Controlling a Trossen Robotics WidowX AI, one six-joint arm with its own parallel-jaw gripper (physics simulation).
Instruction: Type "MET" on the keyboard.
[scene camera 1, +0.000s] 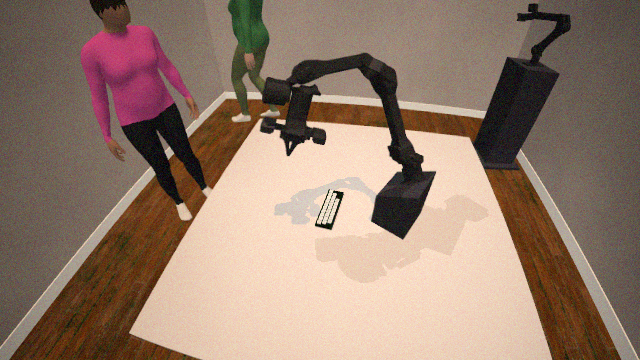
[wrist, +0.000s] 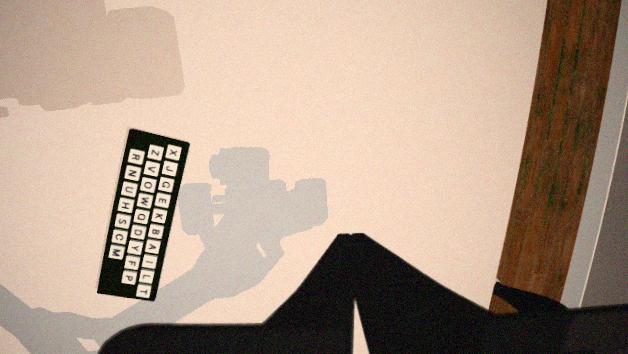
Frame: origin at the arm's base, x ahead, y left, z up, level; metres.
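Seen in the pictures: gripper, fingertip midpoint: (scene camera 1: 288, 155) (wrist: 350, 246); arm's base, origin of the base link: (scene camera 1: 415, 178).
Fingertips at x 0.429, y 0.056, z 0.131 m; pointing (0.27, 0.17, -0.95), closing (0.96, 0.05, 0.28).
Observation:
Offsets run from my fingertips to a thing's top centre. Level surfaces: height alone.
A dark green keyboard {dz -0.310, dx -0.128, dy -0.071 m} (scene camera 1: 329, 210) (wrist: 142, 216) with white letter keys lies flat on the pale mat {dz -0.328 m} (scene camera 1: 240, 300) (wrist: 400, 100). In the wrist view its letters are turned sideways. The M key {dz -0.310, dx -0.157, dy -0.108 m} (wrist: 115, 252) is low in the left column, the E key {dz -0.310, dx -0.103, dy -0.049 m} (wrist: 162, 200) is in the right column, and the T key {dz -0.310, dx -0.131, dy -0.158 m} (wrist: 143, 291) is at that column's bottom end. My gripper (scene camera 1: 288, 154) (wrist: 350, 246) is shut and empty, its tips together. It hangs high above the mat, to the right of the keyboard in the wrist view, touching nothing.
The arm's dark base block (scene camera 1: 402, 205) stands right of the keyboard in the scene view. A person in pink (scene camera 1: 132, 75) stands at the left, another in green (scene camera 1: 250, 35) at the back. A dark pedestal (scene camera 1: 515, 110) bears a small arm (scene camera 1: 555, 37). Arm shadows cross the mat.

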